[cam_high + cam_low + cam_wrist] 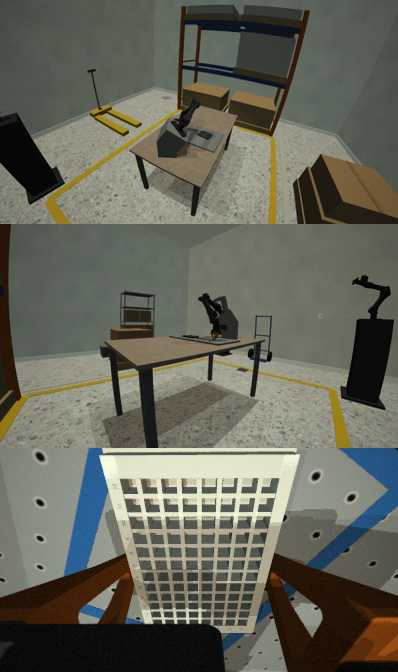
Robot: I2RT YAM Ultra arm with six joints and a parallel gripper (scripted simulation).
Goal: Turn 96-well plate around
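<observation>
The dark plate nest N1 is 300 mm to the right of my hand and 80 mm ahead of it. From my hand the other things lie so: cream 96-well plate right at my hand; A1 label 230 mm to the right, 130 mm ahead.
</observation>
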